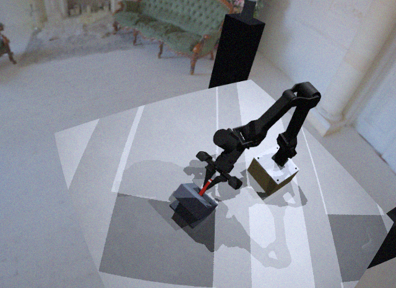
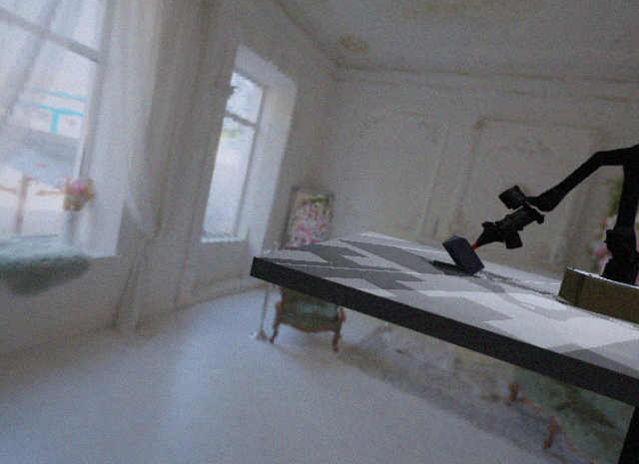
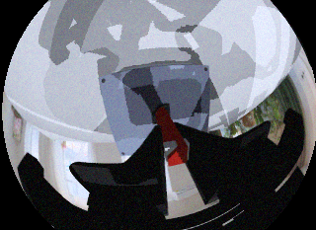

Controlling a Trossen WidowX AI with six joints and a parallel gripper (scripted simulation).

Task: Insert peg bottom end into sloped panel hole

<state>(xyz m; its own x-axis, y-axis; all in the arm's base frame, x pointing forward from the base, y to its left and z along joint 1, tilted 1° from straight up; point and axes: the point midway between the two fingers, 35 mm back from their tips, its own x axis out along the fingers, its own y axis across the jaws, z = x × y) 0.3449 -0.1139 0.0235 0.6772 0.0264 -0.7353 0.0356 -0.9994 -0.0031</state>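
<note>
The panel lies 4 cm ahead of my gripper tip and 4 cm below it. Round my gripper tip: red peg: 1 cm behind, 1 cm above.
</note>
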